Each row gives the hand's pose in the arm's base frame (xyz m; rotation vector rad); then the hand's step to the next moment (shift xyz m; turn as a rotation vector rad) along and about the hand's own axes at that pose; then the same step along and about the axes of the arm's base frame.
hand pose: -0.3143 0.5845 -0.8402 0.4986 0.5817 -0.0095
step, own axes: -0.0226 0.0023 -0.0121 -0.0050 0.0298 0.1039
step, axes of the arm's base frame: -0.0250 0.0046 0.0043 0.0546 -0.0215 0.0909
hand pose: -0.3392 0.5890 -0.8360 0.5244 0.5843 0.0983
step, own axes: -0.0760 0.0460 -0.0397 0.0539 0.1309 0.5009
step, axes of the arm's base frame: -0.0825 0.0397 0.0329 0.3277 -0.0966 0.3927
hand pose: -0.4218 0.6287 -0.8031 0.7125 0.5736 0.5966
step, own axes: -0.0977 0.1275 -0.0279 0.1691 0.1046 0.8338
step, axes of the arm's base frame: -0.1241 0.0241 0.1030 0.6343 -0.1768 0.5487
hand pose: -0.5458 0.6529 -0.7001 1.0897 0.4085 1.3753
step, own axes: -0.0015 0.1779 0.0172 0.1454 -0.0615 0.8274
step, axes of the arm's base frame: -0.0890 -0.0373 0.1504 0.7195 -0.1685 0.4043
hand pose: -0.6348 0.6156 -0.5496 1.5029 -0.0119 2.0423
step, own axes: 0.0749 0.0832 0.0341 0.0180 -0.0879 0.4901
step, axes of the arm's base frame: -0.0226 -0.0462 0.1051 0.4624 -0.0884 0.1630
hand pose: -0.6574 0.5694 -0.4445 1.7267 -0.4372 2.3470
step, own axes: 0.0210 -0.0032 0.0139 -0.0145 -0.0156 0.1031
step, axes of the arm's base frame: 0.0072 -0.0022 0.0242 0.1018 -0.0210 0.0165
